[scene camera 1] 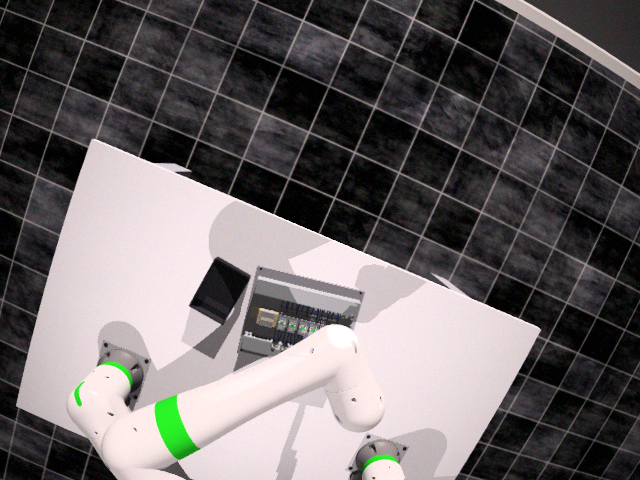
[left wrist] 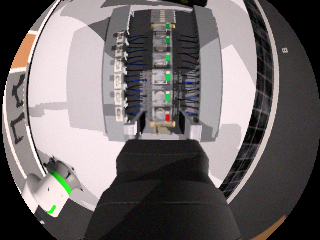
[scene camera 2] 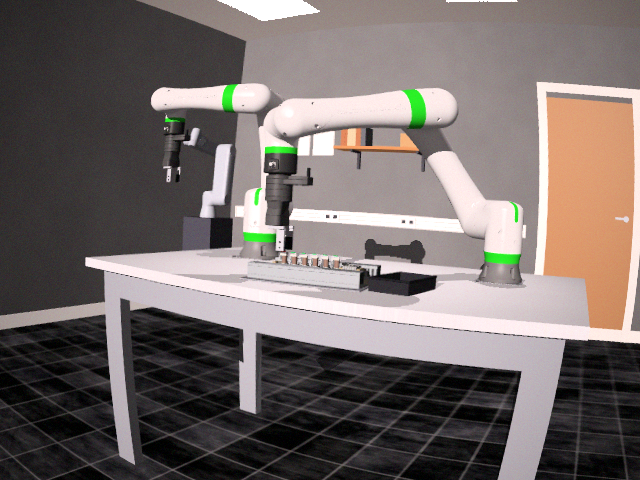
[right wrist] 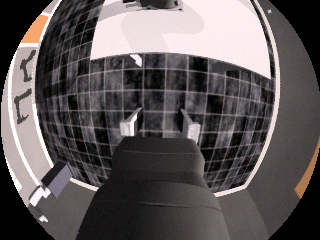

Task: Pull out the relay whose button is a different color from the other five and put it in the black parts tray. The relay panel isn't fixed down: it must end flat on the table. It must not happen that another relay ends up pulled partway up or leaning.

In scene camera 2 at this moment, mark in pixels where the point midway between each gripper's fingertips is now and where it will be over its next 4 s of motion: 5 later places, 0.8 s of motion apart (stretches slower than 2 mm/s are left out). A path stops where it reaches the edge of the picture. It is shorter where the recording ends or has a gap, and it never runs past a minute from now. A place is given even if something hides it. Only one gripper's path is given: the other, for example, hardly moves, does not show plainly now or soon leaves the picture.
My left gripper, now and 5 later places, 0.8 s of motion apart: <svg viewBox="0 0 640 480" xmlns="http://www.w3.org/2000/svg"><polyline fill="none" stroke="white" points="284,250 284,258 283,259 283,254 284,240 285,230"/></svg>
